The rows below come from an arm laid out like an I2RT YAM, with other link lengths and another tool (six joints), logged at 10 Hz.
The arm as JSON. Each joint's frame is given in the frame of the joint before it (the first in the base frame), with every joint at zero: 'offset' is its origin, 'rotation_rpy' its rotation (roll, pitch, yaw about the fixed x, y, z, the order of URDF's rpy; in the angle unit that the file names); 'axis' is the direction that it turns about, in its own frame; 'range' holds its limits. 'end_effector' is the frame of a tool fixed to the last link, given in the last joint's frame.
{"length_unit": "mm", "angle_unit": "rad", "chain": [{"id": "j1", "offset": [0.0, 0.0, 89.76], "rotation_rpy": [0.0, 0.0, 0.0], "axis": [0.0, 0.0, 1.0], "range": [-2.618, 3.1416]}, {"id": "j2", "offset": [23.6, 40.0, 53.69], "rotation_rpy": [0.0, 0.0, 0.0], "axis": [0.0, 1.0, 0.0], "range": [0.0, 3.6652]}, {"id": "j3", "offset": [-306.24, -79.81, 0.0], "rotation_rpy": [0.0, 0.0, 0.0], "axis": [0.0, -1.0, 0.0], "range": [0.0, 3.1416]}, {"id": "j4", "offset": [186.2, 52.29, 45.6], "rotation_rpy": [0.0, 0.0, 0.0], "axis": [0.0, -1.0, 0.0], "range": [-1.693, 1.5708]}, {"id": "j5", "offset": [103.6, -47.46, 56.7], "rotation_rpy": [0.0, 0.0, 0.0], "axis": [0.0, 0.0, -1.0], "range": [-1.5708, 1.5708]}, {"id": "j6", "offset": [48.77, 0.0, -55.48], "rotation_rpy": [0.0, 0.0, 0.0], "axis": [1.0, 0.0, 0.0], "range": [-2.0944, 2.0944]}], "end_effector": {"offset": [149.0, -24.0, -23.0], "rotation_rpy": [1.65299, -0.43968, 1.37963]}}
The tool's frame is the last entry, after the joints.
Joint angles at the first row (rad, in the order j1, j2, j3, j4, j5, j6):
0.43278, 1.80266, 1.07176, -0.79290, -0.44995, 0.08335
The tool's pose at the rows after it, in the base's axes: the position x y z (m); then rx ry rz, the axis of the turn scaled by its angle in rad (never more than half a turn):
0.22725 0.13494 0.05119 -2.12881 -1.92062 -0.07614
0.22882 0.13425 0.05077 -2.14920 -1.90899 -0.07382
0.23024 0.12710 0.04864 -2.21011 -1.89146 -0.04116
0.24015 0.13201 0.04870 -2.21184 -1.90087 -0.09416
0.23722 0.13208 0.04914 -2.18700 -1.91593 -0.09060
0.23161 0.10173 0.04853 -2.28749 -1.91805 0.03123
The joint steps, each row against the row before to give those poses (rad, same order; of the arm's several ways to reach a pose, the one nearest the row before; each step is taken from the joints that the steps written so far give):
0.00001, 0.02672, 0.00003, 0.04385, 0.02556, 0.03396
-0.00001, -0.00003, -0.00005, 0.00498, 0.00877, 0.01601
0.00001, 0.00001, -0.00040, -0.00340, 0.04158, 0.03397
0.00000, 0.00002, 0.00003, 0.03738, -0.00152, 0.00038
-0.00039, -0.00038, 0.00000, -0.01031, -0.00992, -0.02023
-0.02517, -0.00611, 0.01186, -0.07786, 0.09804, 0.00458

